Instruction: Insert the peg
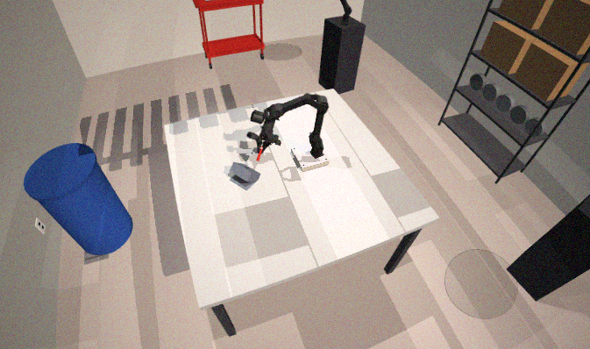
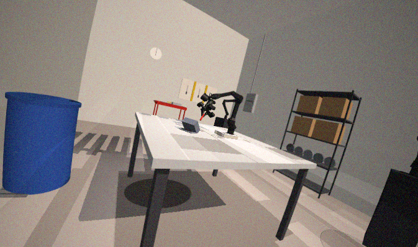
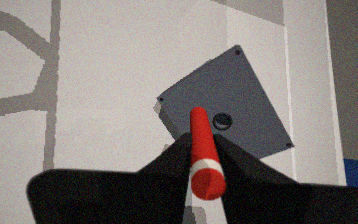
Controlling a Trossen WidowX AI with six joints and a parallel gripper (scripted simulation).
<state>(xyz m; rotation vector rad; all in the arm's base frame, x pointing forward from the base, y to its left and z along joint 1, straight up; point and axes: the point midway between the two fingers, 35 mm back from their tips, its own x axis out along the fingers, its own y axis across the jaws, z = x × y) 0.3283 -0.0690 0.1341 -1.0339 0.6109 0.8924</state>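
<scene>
My gripper tip is now 100 mm short of the grey sloped panel, 10 mm to the right of it and 90 mm above it. Also, from my gripper tip: red round peg: 10 mm behind, 10 mm above.
</scene>
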